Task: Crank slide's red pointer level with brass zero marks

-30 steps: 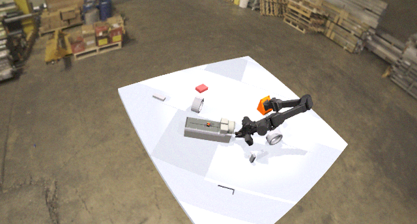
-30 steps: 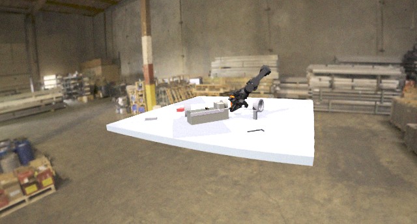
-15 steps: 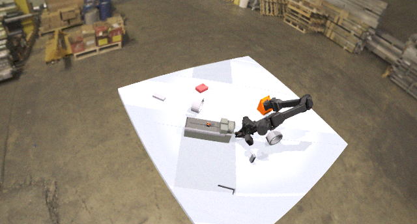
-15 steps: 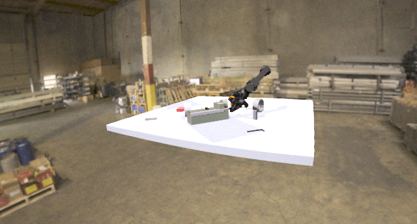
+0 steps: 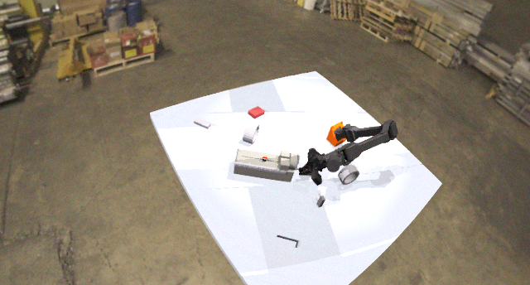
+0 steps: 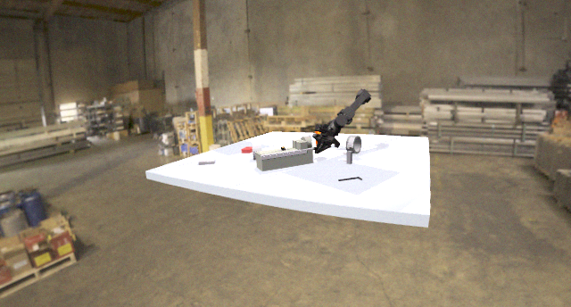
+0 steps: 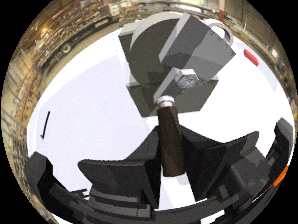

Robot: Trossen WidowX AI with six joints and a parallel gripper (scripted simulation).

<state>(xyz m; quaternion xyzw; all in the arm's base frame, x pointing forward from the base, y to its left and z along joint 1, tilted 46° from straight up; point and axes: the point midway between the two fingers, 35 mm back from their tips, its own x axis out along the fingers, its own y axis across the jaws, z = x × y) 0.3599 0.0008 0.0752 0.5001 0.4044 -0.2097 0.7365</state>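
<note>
The dark crank handle is 1 cm behind my gripper tip, 1 cm to the left of it and 2 cm above it. Round my gripper tip: hex key 26 cm ahead, 22 cm to the left, 4 cm below; red pointer 10 cm ahead, 13 cm to the right, 4 cm above; small clip 3 cm ahead, 16 cm to the left, 1 cm below.
</note>
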